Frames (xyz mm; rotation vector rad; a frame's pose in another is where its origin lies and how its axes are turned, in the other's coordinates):
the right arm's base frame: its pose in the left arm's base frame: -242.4 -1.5 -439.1 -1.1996 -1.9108 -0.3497
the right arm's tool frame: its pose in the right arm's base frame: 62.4 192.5 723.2 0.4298 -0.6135 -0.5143
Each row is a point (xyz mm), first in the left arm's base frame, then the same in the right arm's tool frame.
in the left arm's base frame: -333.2 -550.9 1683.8
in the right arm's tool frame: 414.5 -1546.1 -2291.2
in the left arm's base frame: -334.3 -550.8 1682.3
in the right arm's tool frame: 414.9 -1546.0 -2289.4
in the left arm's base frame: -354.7 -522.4 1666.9
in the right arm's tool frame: 437.5 -1523.7 -2268.2
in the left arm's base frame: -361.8 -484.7 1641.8
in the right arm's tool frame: 449.0 -1486.2 -2244.5
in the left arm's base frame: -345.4 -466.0 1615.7
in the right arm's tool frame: 433.0 -1457.8 -2229.2
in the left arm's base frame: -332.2 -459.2 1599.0
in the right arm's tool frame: 418.4 -1443.4 -2220.2
